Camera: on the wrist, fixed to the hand. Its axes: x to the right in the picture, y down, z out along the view.
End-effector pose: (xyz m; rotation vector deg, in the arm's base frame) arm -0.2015 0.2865 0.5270 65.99 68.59 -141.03
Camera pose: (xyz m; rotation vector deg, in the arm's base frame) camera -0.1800 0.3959 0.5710 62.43 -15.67 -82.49
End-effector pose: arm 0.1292 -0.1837 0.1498 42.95 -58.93 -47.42
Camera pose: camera 0.1714 -0.1927 0.0380 -1.37 -90.01 34.86
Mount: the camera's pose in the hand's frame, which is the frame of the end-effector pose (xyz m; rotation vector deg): -0.0274 -0.0890 -0.0754 19.49 -13.62 87.55
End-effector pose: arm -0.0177 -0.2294 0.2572 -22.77 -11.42 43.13
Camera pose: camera 0.0419 -0.3283 0.2251 -3.48 3.36 132.08
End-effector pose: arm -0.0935 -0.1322 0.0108 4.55 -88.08 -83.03
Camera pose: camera -0.0780 -0.1949 -0.0901 -51.47 -78.54 1.45
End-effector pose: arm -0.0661 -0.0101 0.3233 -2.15 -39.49 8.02
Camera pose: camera -0.0287 -0.1012 0.2550 -12.58 -42.11 99.98
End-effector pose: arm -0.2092 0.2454 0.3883 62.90 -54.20 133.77
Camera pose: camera -0.1790 0.3596 0.3682 -22.20 54.66 -99.75
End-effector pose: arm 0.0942 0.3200 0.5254 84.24 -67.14 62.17
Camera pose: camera 0.1713 0.4080 0.4996 -35.46 122.19 -107.26
